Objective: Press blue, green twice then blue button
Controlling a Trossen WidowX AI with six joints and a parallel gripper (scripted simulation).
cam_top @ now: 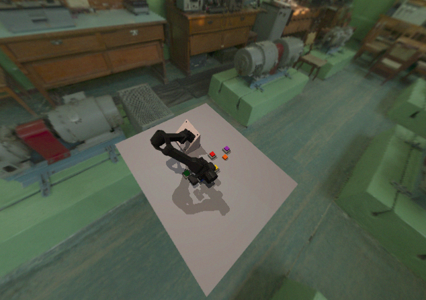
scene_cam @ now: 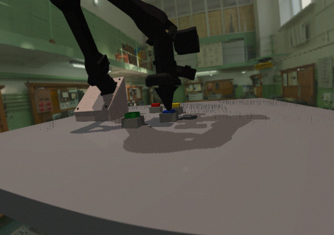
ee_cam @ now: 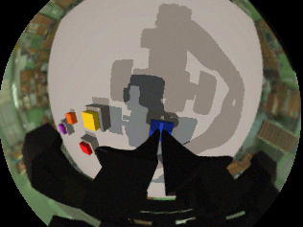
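My gripper tip is now 1 cm above the blue button. From my gripper tip the other things lie so: green button: 9 cm behind, 6 cm to the right; then yellow button: 13 cm to the left; then red button: 10 cm behind, 19 cm to the left.
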